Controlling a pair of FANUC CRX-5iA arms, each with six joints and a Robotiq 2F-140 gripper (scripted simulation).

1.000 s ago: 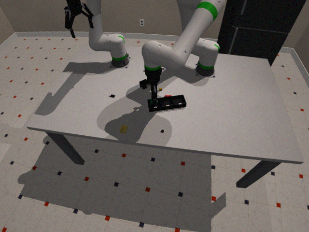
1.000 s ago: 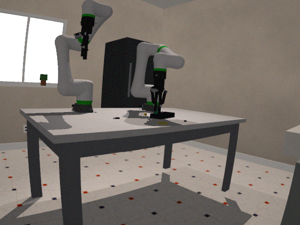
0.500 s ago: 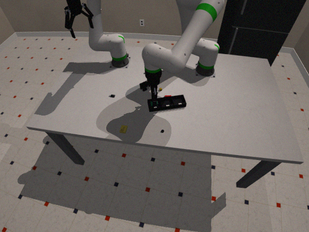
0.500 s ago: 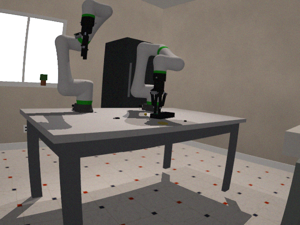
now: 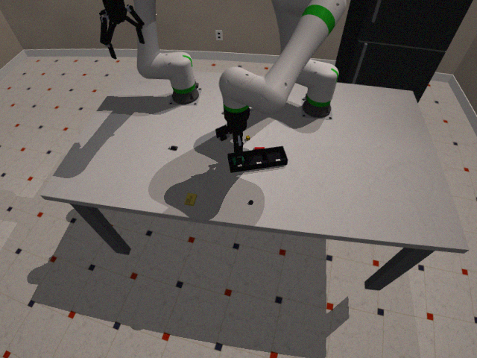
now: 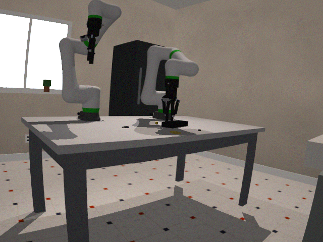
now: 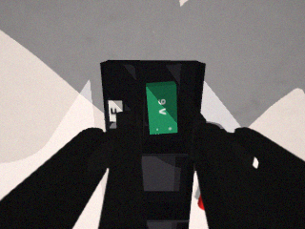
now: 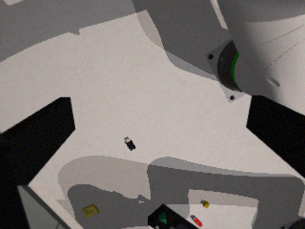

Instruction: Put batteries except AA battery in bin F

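My left gripper is now 1 cm past the green 9 V battery, 1 cm to the right of it and 3 cm above it. From my left hand the other things lie so: three joined black bins: 2 cm behind, 8 cm to the left, 3 cm below; then red cylindrical battery: 9 cm behind, 8 cm to the left, 4 cm below; then yellow die: 15 cm behind, 2 cm to the left, 4 cm below.
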